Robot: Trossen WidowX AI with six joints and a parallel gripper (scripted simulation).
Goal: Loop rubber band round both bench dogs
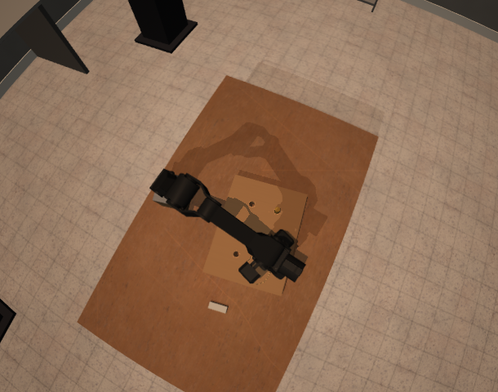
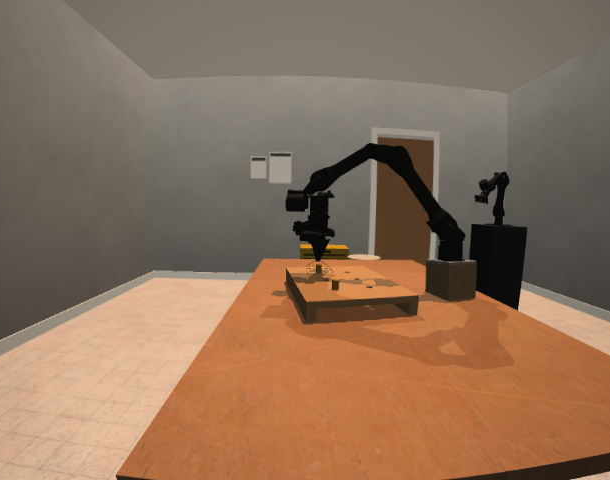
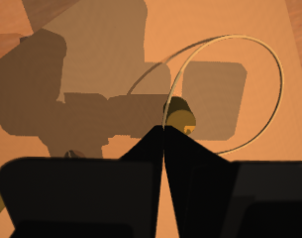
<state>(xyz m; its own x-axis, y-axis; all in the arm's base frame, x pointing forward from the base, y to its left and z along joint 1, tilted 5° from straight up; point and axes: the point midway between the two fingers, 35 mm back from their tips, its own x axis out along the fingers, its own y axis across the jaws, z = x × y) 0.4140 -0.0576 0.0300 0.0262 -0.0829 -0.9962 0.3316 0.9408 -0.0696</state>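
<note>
Right now the wooden board is 9 cm below my hand, 7 cm to the left of it and 7 cm behind it. Round my hand: small white block 23 cm to the right, 12 cm below, 7 cm behind.
</note>
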